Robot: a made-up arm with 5 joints.
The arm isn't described. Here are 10 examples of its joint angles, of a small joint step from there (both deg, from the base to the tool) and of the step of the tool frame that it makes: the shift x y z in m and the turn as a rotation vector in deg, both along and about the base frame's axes.
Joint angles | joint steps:
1: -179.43 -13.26 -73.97 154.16 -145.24 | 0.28 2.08 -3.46 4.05 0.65
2: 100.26 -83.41 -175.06 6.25 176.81 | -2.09 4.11 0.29 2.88 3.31
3: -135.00 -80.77 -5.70 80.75 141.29 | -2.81 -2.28 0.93 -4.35 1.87
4: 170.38 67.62 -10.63 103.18 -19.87 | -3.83 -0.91 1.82 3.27 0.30
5: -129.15 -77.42 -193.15 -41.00 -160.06 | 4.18 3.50 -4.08 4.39 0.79
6: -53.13 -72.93 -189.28 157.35 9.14 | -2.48 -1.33 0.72 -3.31 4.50
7: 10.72 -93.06 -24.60 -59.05 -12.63 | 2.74 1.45 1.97 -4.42 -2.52
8: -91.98 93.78 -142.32 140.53 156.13 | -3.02 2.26 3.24 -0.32 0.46
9: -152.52 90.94 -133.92 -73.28 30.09 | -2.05 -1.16 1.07 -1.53 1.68
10: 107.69 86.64 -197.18 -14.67 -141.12 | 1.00 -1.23 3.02 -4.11 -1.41
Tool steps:
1: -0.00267 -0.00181 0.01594 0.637 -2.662 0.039
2: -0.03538 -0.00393 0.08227 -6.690 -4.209 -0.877
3: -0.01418 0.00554 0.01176 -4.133 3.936 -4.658
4: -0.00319 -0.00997 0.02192 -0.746 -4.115 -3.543
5: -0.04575 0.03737 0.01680 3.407 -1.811 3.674
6: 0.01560 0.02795 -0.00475 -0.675 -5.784 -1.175
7: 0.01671 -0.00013 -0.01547 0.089 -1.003 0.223
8: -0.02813 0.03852 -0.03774 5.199 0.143 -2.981
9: -0.01008 0.02717 0.00960 -2.061 0.784 -1.285
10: -0.01354 -0.00288 -0.00324 2.558 -0.354 0.164
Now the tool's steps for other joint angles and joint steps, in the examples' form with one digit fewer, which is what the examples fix.
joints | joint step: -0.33 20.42 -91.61 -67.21 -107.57 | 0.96 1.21 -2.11 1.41 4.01
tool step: 0.0085 0.0111 0.0035 2.67 0.52 3.95
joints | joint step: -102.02 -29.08 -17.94 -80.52 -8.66 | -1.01 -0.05 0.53 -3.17 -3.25
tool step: -0.0035 0.0119 -0.0016 -2.08 3.05 -3.05
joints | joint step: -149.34 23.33 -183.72 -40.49 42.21 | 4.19 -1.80 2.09 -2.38 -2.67
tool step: 0.0116 0.0004 -0.0004 -1.97 1.22 1.71
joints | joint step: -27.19 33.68 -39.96 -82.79 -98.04 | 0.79 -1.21 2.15 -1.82 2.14
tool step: -0.0095 0.0131 0.0048 1.51 -1.75 0.77
